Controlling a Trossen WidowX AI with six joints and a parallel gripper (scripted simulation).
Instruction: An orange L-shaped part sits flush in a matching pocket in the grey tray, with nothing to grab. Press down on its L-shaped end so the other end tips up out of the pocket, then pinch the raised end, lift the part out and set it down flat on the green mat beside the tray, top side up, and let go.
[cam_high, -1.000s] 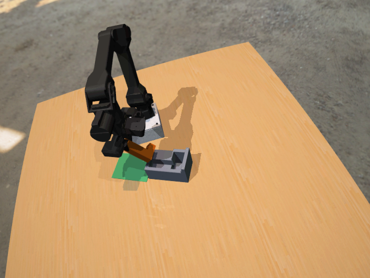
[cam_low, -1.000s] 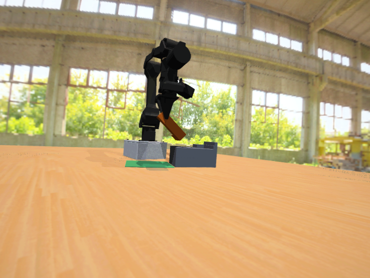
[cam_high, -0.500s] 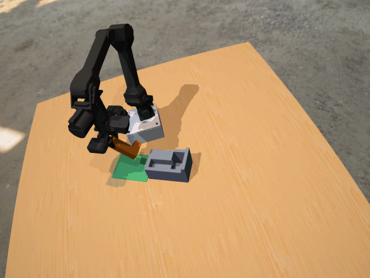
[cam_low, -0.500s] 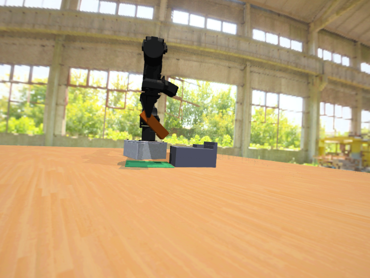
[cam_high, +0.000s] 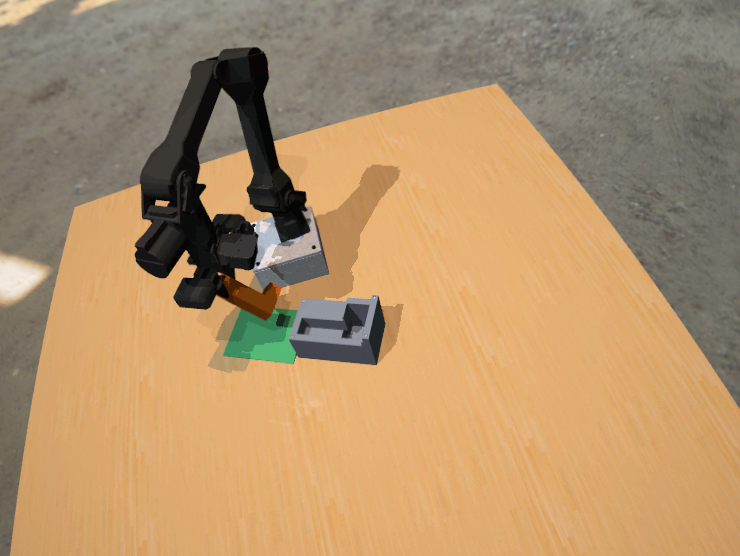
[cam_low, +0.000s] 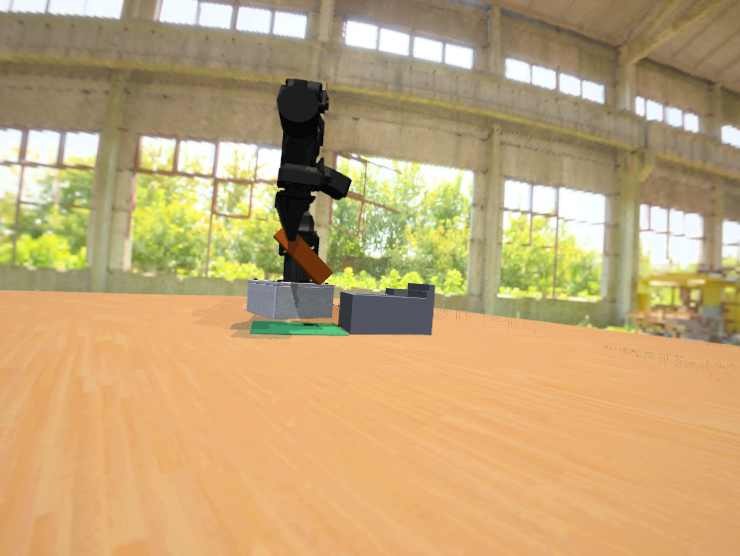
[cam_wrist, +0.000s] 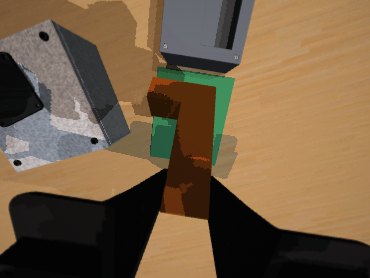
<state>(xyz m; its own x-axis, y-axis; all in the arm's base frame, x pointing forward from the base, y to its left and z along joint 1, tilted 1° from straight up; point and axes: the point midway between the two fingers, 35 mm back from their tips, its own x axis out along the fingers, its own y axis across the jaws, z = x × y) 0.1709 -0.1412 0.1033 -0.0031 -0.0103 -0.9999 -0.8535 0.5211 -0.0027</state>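
The green mat lies 10 mm ahead of my gripper tip, 20 mm to the left of it and 160 mm below it. The rest, counted from my gripper tip: orange L-shaped part (40 mm to the left, 30 mm below).
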